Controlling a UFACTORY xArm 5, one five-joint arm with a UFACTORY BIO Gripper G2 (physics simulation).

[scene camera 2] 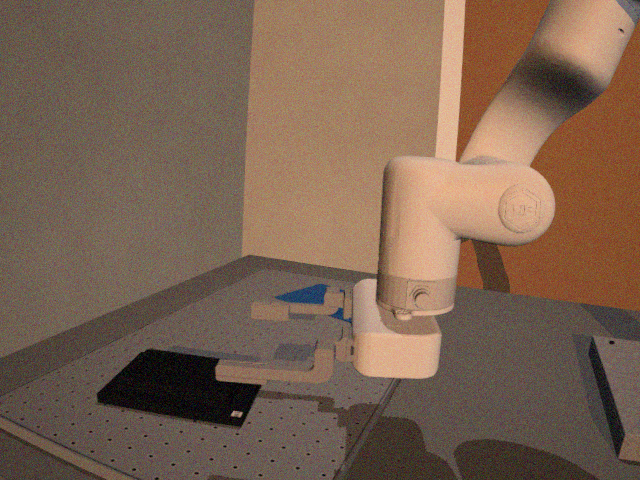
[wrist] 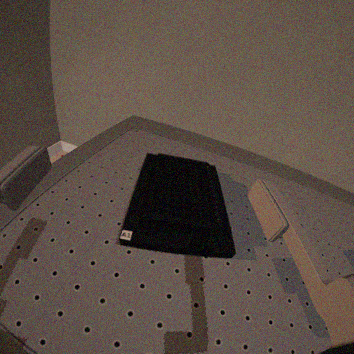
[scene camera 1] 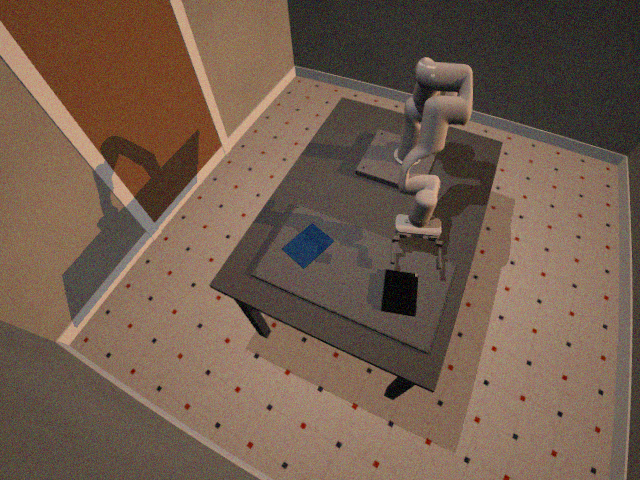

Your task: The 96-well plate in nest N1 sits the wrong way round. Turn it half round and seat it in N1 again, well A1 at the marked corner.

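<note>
The black 96-well plate in its black nest N1 shows as one dark block (scene camera 1: 399, 292) (scene camera 2: 180, 384) (wrist: 177, 205) on the perforated board. Plate and nest cannot be told apart, and the wells do not show. A small white A1 label (scene camera 1: 416, 275) (scene camera 2: 236, 414) (wrist: 126, 235) is at the block's corner, on the side toward the arm, lower left in the wrist view. My gripper (scene camera 1: 416, 264) (scene camera 2: 235, 341) (wrist: 146, 192) is open and empty, its fingers level and wide apart. It is above the board on the arm's side of the block, pointing toward it.
A flat blue rectangle (scene camera 1: 308, 245) (scene camera 2: 305, 294) lies on the perforated board (scene camera 1: 330, 289) (scene camera 2: 289, 439) (wrist: 140, 305), away from the black block. The arm stands on a grey base plate (scene camera 1: 377, 155) (scene camera 2: 625, 392) at the other end of the table. Walls stand beyond the table.
</note>
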